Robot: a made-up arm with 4 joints.
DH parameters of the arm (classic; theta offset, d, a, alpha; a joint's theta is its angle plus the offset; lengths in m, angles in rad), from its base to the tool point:
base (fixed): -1.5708 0.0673 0 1.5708
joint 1: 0 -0.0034 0.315 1.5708
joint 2: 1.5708 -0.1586 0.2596 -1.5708
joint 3: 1.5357 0 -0.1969 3.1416
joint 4: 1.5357 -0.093 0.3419 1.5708
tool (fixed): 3.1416 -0.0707 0 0
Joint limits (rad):
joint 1: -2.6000..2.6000
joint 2: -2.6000..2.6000
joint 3: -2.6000..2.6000
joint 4: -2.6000..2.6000
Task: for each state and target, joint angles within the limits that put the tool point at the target. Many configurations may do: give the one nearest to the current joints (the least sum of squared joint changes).
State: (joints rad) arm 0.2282 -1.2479 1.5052 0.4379
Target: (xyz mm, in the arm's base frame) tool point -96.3 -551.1 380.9
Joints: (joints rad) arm -0.3023 -1.5152 2.2448 -0.5340
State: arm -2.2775 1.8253 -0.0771 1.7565
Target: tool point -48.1 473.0 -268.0
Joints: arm -2.5592 2.1156 -0.9556 1.8938
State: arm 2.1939 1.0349 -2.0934 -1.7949
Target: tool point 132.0 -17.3 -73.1
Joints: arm 2.6000 1.6582 -2.2415 -1.9206
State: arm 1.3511 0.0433 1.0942 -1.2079
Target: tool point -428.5 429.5 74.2
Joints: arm 1.9365 0.1404 1.0242 -0.6782
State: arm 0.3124 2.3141 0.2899 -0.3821
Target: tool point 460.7 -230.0 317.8
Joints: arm -0.2911 2.6000 0.4955 -0.8957
